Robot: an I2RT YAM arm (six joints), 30 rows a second.
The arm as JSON. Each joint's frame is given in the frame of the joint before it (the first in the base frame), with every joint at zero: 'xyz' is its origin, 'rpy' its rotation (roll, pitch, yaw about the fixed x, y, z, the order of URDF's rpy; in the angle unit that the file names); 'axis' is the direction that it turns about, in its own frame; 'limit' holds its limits. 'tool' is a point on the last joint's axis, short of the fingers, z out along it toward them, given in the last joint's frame.
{
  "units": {
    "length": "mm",
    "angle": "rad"
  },
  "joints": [
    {
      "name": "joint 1",
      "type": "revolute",
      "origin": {
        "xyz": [
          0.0,
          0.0,
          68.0
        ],
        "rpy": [
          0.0,
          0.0,
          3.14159
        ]
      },
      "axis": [
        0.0,
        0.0,
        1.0
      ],
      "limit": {
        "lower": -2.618,
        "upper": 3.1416
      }
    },
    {
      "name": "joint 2",
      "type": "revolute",
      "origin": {
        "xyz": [
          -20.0,
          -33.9,
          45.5
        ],
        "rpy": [
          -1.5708,
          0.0,
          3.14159
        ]
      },
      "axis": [
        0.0,
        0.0,
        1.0
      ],
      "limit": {
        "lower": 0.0,
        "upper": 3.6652
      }
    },
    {
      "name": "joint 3",
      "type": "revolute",
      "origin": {
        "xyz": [
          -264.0,
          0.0,
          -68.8
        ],
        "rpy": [
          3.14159,
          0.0,
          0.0
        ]
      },
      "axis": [
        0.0,
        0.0,
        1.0
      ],
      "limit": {
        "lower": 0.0,
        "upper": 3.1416
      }
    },
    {
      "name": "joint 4",
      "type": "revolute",
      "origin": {
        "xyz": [
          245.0,
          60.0,
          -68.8
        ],
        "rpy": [
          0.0,
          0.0,
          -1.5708
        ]
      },
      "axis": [
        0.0,
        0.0,
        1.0
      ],
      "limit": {
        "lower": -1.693,
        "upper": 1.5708
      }
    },
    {
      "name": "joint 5",
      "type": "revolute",
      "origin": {
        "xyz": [
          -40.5,
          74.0,
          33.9
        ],
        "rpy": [
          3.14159,
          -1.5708,
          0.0
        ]
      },
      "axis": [
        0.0,
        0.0,
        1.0
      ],
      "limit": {
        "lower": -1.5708,
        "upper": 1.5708
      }
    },
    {
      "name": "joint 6",
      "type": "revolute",
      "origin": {
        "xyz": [
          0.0,
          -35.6,
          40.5
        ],
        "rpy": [
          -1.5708,
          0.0,
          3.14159
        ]
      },
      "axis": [
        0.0,
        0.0,
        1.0
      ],
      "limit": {
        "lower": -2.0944,
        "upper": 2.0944
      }
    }
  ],
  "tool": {
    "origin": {
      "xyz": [
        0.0,
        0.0,
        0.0
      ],
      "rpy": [
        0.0,
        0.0,
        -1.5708
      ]
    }
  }
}
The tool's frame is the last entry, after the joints.
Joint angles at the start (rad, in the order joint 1, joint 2, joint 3, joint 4, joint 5, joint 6):
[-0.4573, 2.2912, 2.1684, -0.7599, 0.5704, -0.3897]
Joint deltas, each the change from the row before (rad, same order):
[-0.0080, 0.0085, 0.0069, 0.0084, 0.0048, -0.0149]
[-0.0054, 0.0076, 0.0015, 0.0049, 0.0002, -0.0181]
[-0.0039, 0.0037, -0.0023, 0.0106, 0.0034, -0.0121]
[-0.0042, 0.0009, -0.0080, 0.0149, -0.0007, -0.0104]
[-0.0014, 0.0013, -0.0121, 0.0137, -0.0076, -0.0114]
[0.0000, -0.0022, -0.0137, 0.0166, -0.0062, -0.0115]
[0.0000, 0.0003, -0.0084, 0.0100, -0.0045, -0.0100]
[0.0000, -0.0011, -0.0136, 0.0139, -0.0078, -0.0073]
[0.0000, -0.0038, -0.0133, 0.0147, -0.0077, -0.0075]
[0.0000, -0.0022, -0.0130, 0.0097, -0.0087, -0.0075]
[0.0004, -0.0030, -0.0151, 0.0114, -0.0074, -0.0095]
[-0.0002, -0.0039, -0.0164, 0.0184, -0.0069, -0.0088]
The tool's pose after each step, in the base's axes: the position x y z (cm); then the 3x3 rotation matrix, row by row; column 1 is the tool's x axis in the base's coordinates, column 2 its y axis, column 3 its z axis. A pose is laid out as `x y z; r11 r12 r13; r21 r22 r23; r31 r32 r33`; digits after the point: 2 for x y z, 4 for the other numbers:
44.97 -24.74 25.98; -0.9018 0.3620 0.2361; 0.0831 0.6813 -0.7272; -0.4241 -0.6362 -0.6445
44.97 -25.06 25.68; -0.9083 0.3487 0.2313; 0.0760 0.6811 -0.7283; -0.4115 -0.6439 -0.6451
44.98 -25.30 25.50; -0.9108 0.3437 0.2287; 0.0715 0.6770 -0.7325; -0.4066 -0.6508 -0.6412
44.95 -25.53 25.30; -0.9118 0.3404 0.2295; 0.0670 0.6749 -0.7348; -0.4051 -0.6547 -0.6382
44.98 -25.60 24.93; -0.9147 0.3295 0.2340; 0.0580 0.6801 -0.7308; -0.4000 -0.6549 -0.6412
45.02 -25.59 24.71; -0.9160 0.3206 0.2412; 0.0472 0.6832 -0.7287; -0.3985 -0.6561 -0.6410
45.06 -25.60 24.49; -0.9182 0.3112 0.2451; 0.0387 0.6862 -0.7264; -0.3943 -0.6575 -0.6421
45.08 -25.59 24.19; -0.9190 0.3036 0.2514; 0.0308 0.6910 -0.7222; -0.3930 -0.6560 -0.6444
45.08 -25.56 24.04; -0.9185 0.2980 0.2597; 0.0220 0.6945 -0.7191; -0.3947 -0.6548 -0.6445
45.06 -25.52 23.79; -0.9200 0.2885 0.2651; 0.0140 0.7005 -0.7135; -0.3916 -0.6528 -0.6485
45.04 -25.46 23.52; -0.9220 0.2773 0.2701; 0.0045 0.7055 -0.7087; -0.3871 -0.6522 -0.6517
45.03 -25.44 23.31; -0.9215 0.2711 0.2782; -0.0050 0.7079 -0.7063; -0.3884 -0.6522 -0.6510

